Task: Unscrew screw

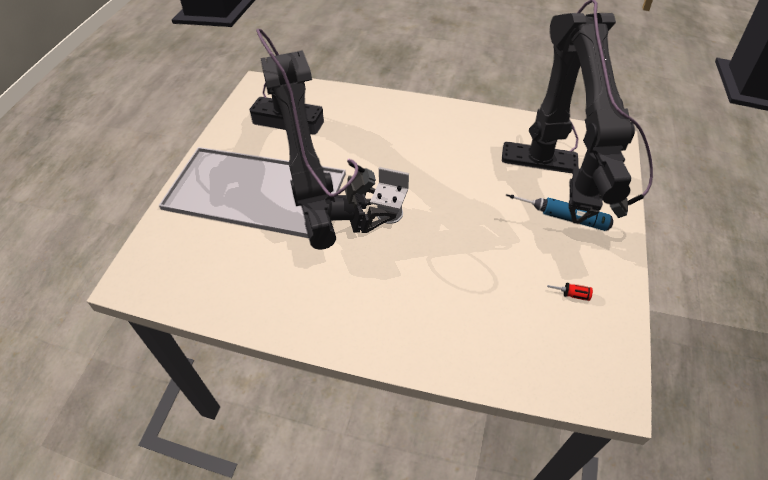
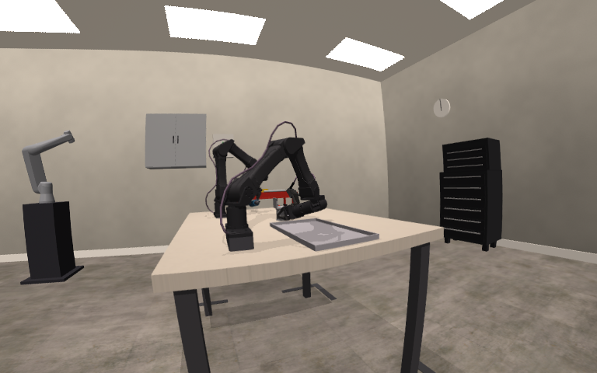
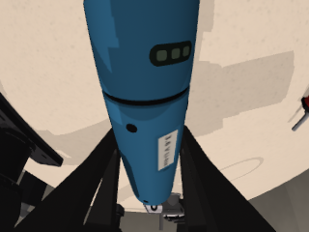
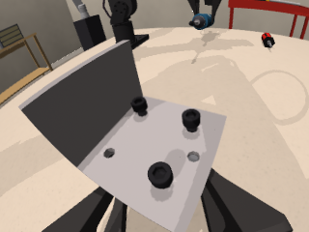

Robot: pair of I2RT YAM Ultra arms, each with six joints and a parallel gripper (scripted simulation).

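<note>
Right now my right hand is 50 mm below the grey L-shaped bracket. Round my right hand: shallow grey tray: 350 mm to the right, 20 mm below; small red-handled screwdriver: 140 mm ahead, 430 mm to the left, 10 mm below.
</note>
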